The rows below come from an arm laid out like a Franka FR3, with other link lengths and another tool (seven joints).
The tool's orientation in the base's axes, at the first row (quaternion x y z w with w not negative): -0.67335 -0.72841 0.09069 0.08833
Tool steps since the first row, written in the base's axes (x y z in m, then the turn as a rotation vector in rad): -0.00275 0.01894 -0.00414 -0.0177 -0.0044 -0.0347; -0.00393 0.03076 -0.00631 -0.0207 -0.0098 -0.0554; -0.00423 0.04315 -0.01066 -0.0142 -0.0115 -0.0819; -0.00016 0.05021 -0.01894 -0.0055 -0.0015 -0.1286; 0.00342 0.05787 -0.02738 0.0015 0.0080 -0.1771; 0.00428 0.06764 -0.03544 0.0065 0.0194 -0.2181; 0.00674 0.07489 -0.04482 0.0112 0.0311 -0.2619; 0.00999 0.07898 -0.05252 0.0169 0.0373 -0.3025; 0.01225 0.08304 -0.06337 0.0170 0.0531 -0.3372; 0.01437 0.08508 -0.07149 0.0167 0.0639 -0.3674; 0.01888 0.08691 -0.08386 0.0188 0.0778 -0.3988
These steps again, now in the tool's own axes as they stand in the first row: 0.01907 -0.00016 0.00445 -0.0032 -0.0087 0.0381; 0.03093 0.00015 0.00669 -0.0085 -0.0068 0.0589; 0.04328 0.00191 0.01081 -0.0109 0.0060 0.0830; 0.04995 0.00845 0.01771 -0.0019 0.0269 0.1259; 0.05725 0.01462 0.02488 0.0067 0.0465 0.1709; 0.06687 0.01822 0.03234 0.0174 0.0625 0.2092; 0.07385 0.02350 0.04071 0.0284 0.0789 0.2503; 0.07762 0.02889 0.04729 0.0339 0.0951 0.2881; 0.08142 0.03410 0.05717 0.0494 0.1051 0.3214; 0.08324 0.03835 0.06447 0.0600 0.1133 0.3506; 0.08463 0.04594 0.07529 0.0735 0.1242 0.3803
